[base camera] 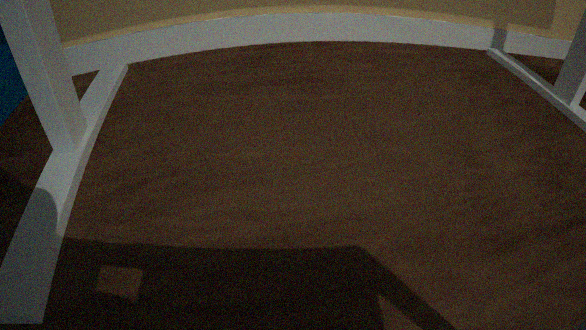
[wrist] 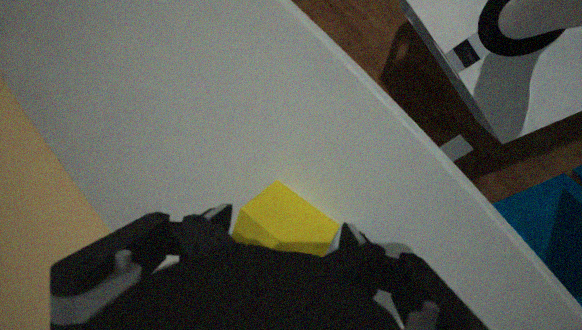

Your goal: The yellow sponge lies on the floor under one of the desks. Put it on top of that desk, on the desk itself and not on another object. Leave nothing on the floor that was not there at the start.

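Places are measured from the arm's base along level axes (x up, y ahead, z left), in metres.
Where they show: gripper, fingertip midpoint: [wrist: 285, 225]; arm's base at its link origin: [wrist: 525, 15].
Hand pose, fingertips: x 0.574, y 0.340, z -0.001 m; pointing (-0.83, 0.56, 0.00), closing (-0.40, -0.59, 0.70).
Observation:
Things, the pixels of their top centre, and the offset from my fingertips. "spot": a spot on its surface instead. Level surfaces: height alone.
- yellow sponge at its top centre: [wrist: 257, 271] dx +0.024, dy +0.032, dz +0.017 m
- white desk top at its surface level: dx -0.021 m
- foot at a spot on its surface: [base camera: 67, 165] spot: dx -0.946, dy +0.145, dz +0.361 m
The yellow sponge [wrist: 287, 217] lies on the white desk top [wrist: 165, 100] in the wrist view, between the spread fingers. My gripper [wrist: 285, 225] is open around it, with a small gap at each fingertip. The gripper's dark body hides the near part of the sponge. In the base camera view the desk's white leg and foot [base camera: 67, 165] stand at the left; the sponge and gripper do not show there.
The white base [wrist: 545, 95] with the arm's lower part stands beyond the desk edge at the upper right. A blue object [wrist: 530, 215] is at the right. A wall [wrist: 35, 200] borders the desk at the left. Another grey foot bar [base camera: 532, 80] is at the base view's right.

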